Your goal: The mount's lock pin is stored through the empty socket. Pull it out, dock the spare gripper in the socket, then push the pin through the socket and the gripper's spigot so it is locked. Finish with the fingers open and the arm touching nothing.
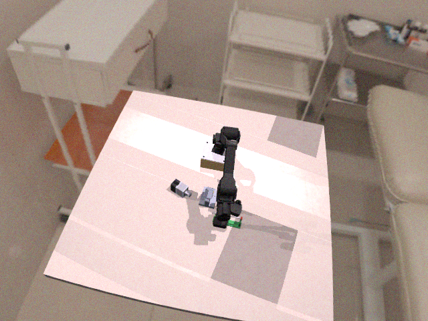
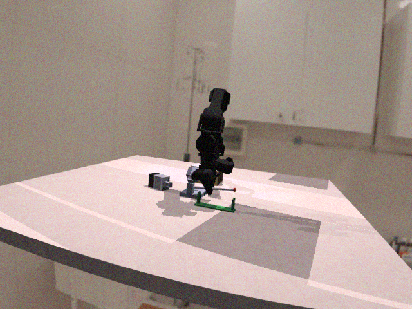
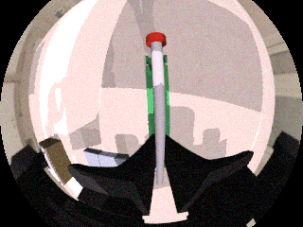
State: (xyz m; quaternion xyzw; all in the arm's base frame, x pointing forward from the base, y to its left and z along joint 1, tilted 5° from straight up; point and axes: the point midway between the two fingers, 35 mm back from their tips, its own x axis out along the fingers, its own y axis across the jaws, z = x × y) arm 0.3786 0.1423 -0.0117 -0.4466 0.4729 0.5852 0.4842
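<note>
Now: the green rack 2 cm to the left of my gripper tip and 2 cm below it. Round my gripper tip: grey mount: 10 cm to the right, 9 cm behind, 1 cm above; then spare gripper: 25 cm to the right, 8 cm behind, 2 cm below.
</note>
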